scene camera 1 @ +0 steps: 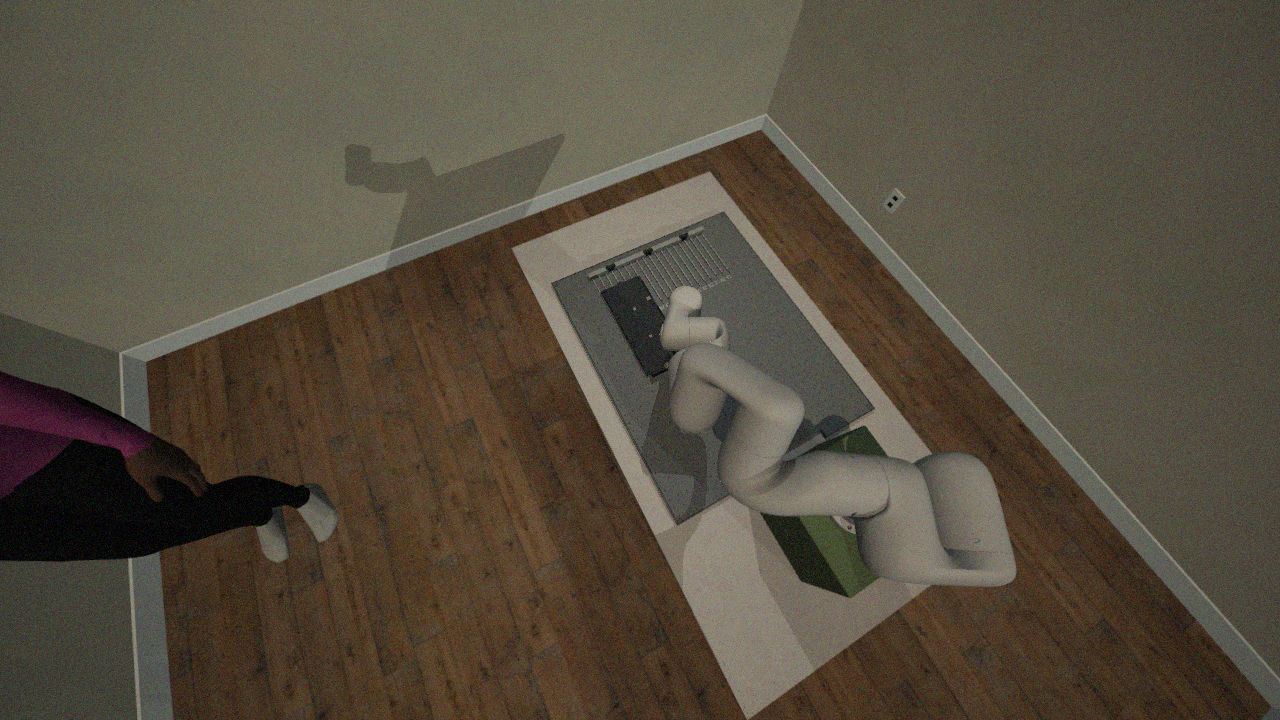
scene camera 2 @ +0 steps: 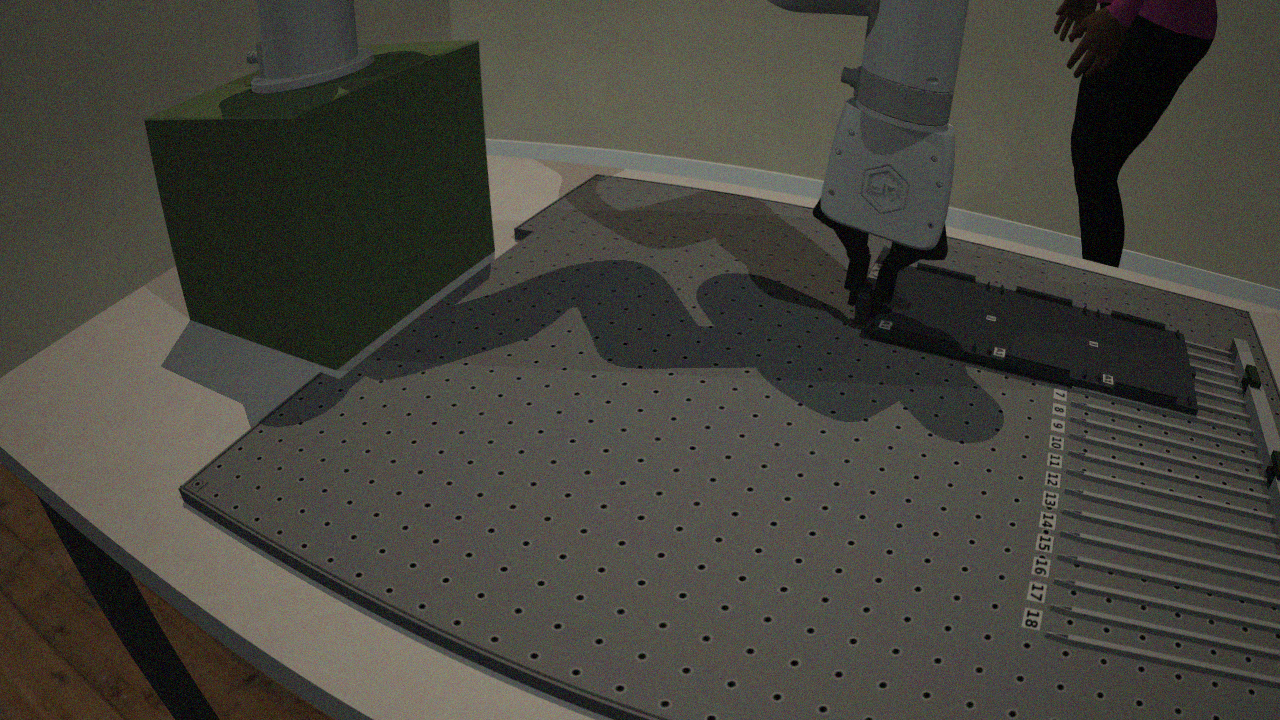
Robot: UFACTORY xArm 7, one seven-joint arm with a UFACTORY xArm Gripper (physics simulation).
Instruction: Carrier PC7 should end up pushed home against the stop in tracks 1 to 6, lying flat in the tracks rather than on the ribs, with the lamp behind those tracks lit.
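Pixels of known places: gripper, fingertip midpoint: [scene camera 2: 866, 302]; arm's base, link origin: [scene camera 2: 312, 74].
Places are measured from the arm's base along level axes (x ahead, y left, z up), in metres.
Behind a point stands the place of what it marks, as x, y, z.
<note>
Carrier PC7, the long black flat carrier [scene camera 1: 633, 324] @[0.674, 0.126, -0.205] [scene camera 2: 1038, 333] @[0.663, 0.093, -0.205], lies over the end of tracks 1 to 6, just beside the label 7. A gap with bare ribs separates its far end from the stop rail [scene camera 1: 666, 244] @[0.870, -0.117, -0.200] [scene camera 2: 1262, 413] @[0.881, 0.029, -0.200]. I cannot tell whether it lies down in the tracks or on the ribs. My gripper [scene camera 2: 870, 306] @[0.502, 0.074, -0.200] is shut on the carrier's near end, low over the board; the arm hides it in the scene camera 1 view. The lamp [scene camera 1: 611, 267] @[0.879, 0.085, -0.196] [scene camera 2: 1251, 376] @[0.880, 0.079, -0.194] behind those tracks looks dark green and unlit.
The ribbed tracks 7 to 18 lie beside the carrier on the perforated board [scene camera 1: 778, 331] @[0.435, -0.245, -0.215] [scene camera 2: 626, 465] @[0.393, -0.168, -0.215]. The arm stands on a green block [scene camera 1: 827, 555] @[-0.046, 0.116, 0.001] [scene camera 2: 331, 214] @[0.110, -0.106, -0.096] at the board's other end. A person [scene camera 1: 71, 501] [scene camera 2: 1109, 134] stands beyond the table's edge.
</note>
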